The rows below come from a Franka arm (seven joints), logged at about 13 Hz.
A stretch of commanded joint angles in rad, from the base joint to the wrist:
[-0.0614 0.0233 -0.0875 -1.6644 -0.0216 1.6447 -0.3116]
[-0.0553 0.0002 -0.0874 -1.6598 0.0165 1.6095 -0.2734]
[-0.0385 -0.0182 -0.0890 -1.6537 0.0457 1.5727 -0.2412]
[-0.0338 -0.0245 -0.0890 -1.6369 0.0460 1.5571 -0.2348]
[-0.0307 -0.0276 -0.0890 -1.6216 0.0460 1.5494 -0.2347]
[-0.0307 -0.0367 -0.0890 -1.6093 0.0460 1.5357 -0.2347]
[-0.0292 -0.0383 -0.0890 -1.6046 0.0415 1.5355 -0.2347]
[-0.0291 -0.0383 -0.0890 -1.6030 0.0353 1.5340 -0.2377]
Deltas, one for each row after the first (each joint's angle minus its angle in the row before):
[0.0061 -0.0231 0.0001 0.0046 0.0381 -0.0352 0.0382]
[0.0168 -0.0184 -0.0016 0.0061 0.0292 -0.0368 0.0322]
[0.0047 -0.0063 0.0000 0.0168 0.0003 -0.0156 0.0064]
[0.0031 -0.0031 0.0000 0.0153 0.0000 -0.0077 0.0001]
[0.0000 -0.0091 0.0000 0.0123 0.0000 -0.0137 0.0000]
[0.0015 -0.0016 0.0000 0.0047 -0.0045 -0.0002 0.0000]
[0.0001 0.0000 0.0000 0.0016 -0.0062 -0.0015 -0.0030]

